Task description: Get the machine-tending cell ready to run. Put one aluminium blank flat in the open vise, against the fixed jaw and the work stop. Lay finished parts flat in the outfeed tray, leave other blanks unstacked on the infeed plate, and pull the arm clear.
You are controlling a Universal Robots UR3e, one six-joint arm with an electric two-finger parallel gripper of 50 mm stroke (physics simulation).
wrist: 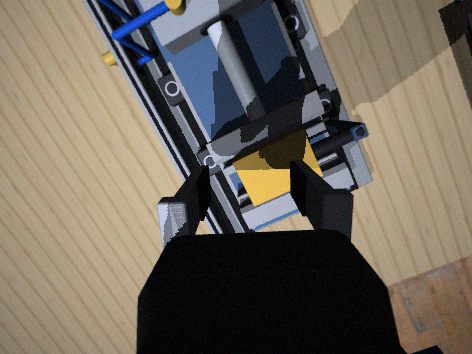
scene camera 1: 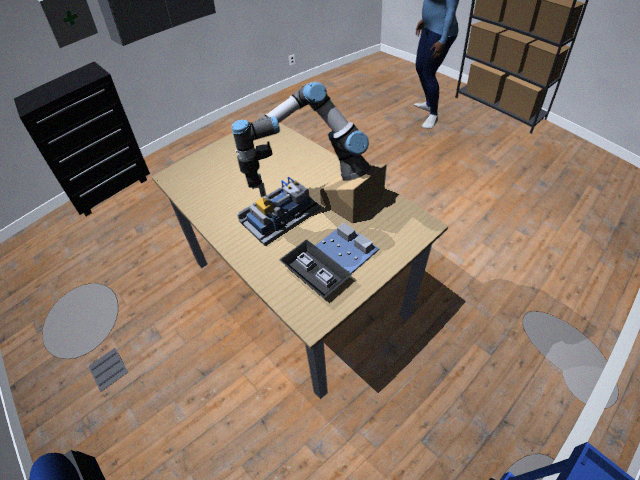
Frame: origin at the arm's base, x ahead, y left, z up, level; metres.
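Where they show: gripper, fingertip midpoint: [wrist: 249,179] [scene camera 1: 261,191]; arm's base, link origin: [scene camera 1: 356,173].
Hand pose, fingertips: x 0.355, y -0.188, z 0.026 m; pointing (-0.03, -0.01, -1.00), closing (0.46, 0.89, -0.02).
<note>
Each offset is from my fingertips to the top centre of the thing. "spot": to the spot under its first point.
My gripper [scene camera 1: 262,193] [wrist: 249,179] is open and empty, pointing down above the vise {dz -0.060, dx -0.051, dy +0.021 m} [scene camera 1: 258,223] [wrist: 270,214]. A yellow block {dz -0.043, dx +0.014, dy +0.018 m} [scene camera 1: 263,205] [wrist: 267,185] sits between the vise jaws. In the wrist view the right fingertip overlaps the block's right part, and the left fingertip is left of it, over the vise's side rail; the height gap is hard to tell. Two grey blanks {dz -0.115, dx -0.150, dy +0.311 m} [scene camera 1: 345,231] {dz -0.115, dx -0.149, dy +0.401 m} [scene camera 1: 363,243] lie apart on the blue infeed plate {dz -0.151, dx -0.103, dy +0.354 m} [scene camera 1: 345,260]. Two finished parts with pockets {spot: dz -0.127, dx +0.061, dy +0.297 m} [scene camera 1: 305,260] {spot: dz -0.127, dx +0.066, dy +0.400 m} [scene camera 1: 324,276] lie flat in the dark outfeed tray [scene camera 1: 328,260].
A grey housing {spot: dz -0.064, dx -0.137, dy +0.041 m} [scene camera 1: 295,190] [wrist: 192,25] with blue pipes stands at the vise's back end, joined by a rod {dz -0.073, dx -0.069, dy +0.028 m} [wrist: 232,67]. A dark stub with a blue end {spot: dz -0.060, dx +0.023, dy +0.089 m} [wrist: 359,131] juts beside the yellow block. The arm's box-like pedestal [scene camera 1: 356,198] stands behind the infeed plate. Small pegs rise from the plate.
</note>
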